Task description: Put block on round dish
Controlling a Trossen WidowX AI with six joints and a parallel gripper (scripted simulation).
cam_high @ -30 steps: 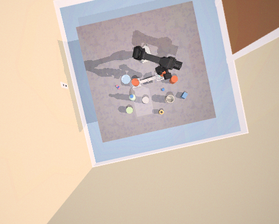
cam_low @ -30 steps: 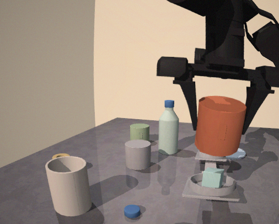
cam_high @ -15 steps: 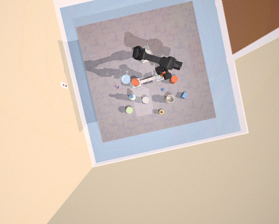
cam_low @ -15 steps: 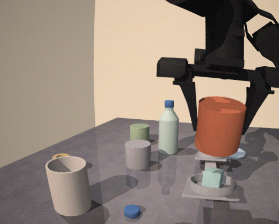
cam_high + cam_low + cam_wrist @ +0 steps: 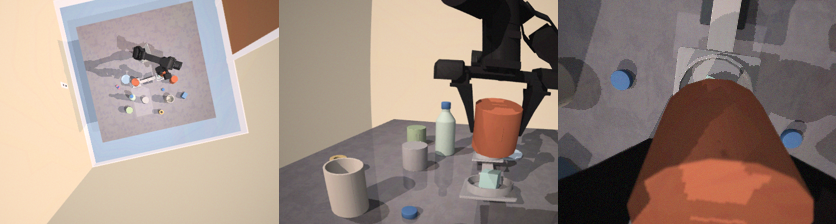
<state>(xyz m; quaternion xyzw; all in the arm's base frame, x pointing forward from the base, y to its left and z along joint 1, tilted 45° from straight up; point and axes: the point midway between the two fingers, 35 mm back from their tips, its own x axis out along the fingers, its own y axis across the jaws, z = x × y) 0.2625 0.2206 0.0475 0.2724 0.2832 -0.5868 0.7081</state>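
My gripper tip is now 10 mm to the left of the pale teal block and 80 mm above it. Round my gripper tip: beige cup (260 mm ahead, 40 mm to the left, 130 mm below); then balance beam (10 mm ahead, 140 mm to the right, 130 mm below); then orange cup (10 mm ahead, 290 mm to the right, 110 mm below).
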